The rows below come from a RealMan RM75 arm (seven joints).
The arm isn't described. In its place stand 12 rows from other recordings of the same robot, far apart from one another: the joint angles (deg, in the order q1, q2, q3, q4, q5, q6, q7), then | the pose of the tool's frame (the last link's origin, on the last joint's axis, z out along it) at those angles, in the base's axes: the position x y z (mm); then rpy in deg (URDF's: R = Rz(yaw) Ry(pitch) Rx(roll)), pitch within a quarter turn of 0, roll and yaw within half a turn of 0.
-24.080, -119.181, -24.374, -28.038, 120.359, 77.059, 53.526 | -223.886, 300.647, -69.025, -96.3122, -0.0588, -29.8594
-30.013, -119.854, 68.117, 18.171, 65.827, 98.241, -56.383 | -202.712, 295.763, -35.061, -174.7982, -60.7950, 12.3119
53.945, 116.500, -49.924, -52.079, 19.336, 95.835, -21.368 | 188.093, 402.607, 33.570, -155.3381, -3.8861, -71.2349
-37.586, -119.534, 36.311, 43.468, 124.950, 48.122, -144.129 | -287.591, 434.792, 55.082, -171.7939, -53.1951, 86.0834
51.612, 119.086, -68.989, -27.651, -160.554, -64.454, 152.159 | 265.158, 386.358, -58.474, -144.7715, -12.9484, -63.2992
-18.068, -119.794, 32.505, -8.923, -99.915, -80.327, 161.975 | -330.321, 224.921, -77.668, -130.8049, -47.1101, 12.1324
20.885, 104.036, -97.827, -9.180, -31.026, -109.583, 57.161 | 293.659, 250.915, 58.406, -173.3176, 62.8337, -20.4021
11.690, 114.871, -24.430, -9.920, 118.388, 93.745, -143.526 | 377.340, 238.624, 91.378, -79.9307, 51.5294, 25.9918
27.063, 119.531, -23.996, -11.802, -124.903, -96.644, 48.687 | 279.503, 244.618, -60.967, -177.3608, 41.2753, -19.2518
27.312, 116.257, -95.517, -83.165, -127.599, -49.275, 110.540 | 110.163, 376.736, -20.525, -145.5458, -0.3828, 8.0593
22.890, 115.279, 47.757, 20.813, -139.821, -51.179, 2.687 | 320.650, 338.325, -40.781, -111.5175, 35.9091, -6.7955
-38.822, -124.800, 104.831, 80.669, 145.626, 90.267, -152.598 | -103.805, 289.200, -95.807, -168.7005, 25.7216, 22.3439
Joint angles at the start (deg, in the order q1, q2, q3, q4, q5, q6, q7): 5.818 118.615 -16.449 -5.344 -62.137 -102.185 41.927
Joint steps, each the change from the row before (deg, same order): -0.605 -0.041 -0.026 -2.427 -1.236 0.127 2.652; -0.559 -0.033 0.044 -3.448 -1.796 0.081 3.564; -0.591 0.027 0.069 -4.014 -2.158 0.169 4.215; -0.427 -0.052 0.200 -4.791 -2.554 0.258 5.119; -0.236 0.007 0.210 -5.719 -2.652 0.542 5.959; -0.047 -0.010 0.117 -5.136 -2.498 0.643 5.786; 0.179 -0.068 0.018 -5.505 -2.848 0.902 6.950; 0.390 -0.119 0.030 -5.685 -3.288 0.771 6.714; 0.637 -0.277 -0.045 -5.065 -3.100 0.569 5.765; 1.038 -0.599 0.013 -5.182 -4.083 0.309 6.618; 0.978 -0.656 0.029 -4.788 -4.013 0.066 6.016; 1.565 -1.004 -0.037 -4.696 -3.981 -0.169 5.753
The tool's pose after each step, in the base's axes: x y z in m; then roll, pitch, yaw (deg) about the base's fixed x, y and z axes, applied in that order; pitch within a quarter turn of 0, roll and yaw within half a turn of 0. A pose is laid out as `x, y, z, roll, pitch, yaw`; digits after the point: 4 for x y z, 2 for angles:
0.3818, 0.1808, 0.0787, -59.75, 60.05, 41.91
0.3820, 0.1805, 0.0859, -62.83, 61.15, 40.87
0.3818, 0.1804, 0.0936, -66.96, 62.64, 38.86
0.3809, 0.1817, 0.1034, -72.62, 64.36, 35.50
0.3791, 0.1847, 0.1152, -79.90, 66.01, 30.30
0.3769, 0.1884, 0.1254, -87.83, 67.65, 23.80
0.3738, 0.1937, 0.1361, -98.40, 69.56, 14.22
0.3695, 0.1998, 0.1466, -111.11, 70.07, 2.12
0.3644, 0.2066, 0.1565, -122.11, 69.21, -8.57
0.3584, 0.2149, 0.1666, -134.01, 67.33, -20.57
0.3528, 0.2217, 0.1763, -142.22, 64.58, -29.58
0.3449, 0.2312, 0.1879, -147.15, 61.15, -35.32

